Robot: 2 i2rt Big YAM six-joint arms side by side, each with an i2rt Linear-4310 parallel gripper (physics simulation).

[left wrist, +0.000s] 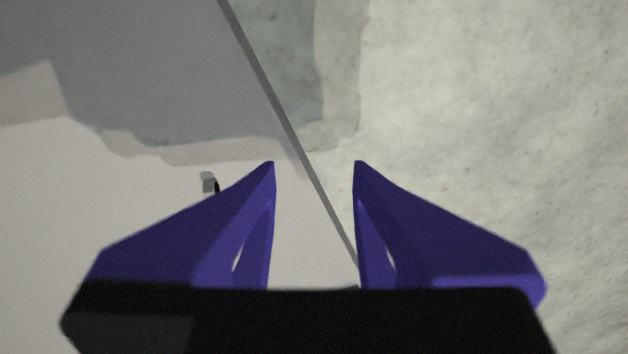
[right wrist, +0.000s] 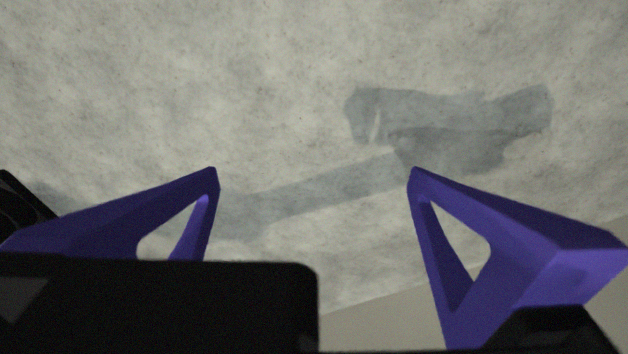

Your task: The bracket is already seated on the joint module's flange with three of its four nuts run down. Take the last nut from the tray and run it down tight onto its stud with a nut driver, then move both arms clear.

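Places are measured from the left arm's base along level axes (x ahead, y left, z up), in metres.
Where they show: left gripper, fingertip midpoint: (left wrist: 314, 175); right gripper, fingertip midpoint: (right wrist: 313, 177); right arm's base at its link origin: (right wrist: 19, 199).
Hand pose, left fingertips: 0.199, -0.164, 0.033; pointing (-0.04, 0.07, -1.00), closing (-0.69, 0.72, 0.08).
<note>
Each offset is from my left fingertips to the top centre of the thing, as dx, dy, dz. "pt": to the spot under its first point. Level surfaces: height alone.
My left gripper (left wrist: 314, 175) is in the left wrist view, its purple fingers a little apart with nothing between them. It hangs above the dark edge of a pale flat panel. A small grey piece @[+0.048, -0.016, -0.018] (left wrist: 207, 184) with a black part beside it shows on the panel, partly hidden by the left finger; I cannot tell if it is a nut. My right gripper (right wrist: 313, 177) is wide open and empty above the mottled table top. The bracket, the joint module, the tray's nut and the nut driver cannot be made out in either view.
The pale panel @[pt +0.088, -0.026, -0.029] (left wrist: 150, 220) spans the left of the left wrist view, bordered by a thin dark edge. Mottled table top @[dz -0.033] (left wrist: 490, 110) (right wrist: 200, 75) lies beyond it. Arm shadows fall on both surfaces. A dark part (right wrist: 17, 210) shows at the right wrist view's left edge.
</note>
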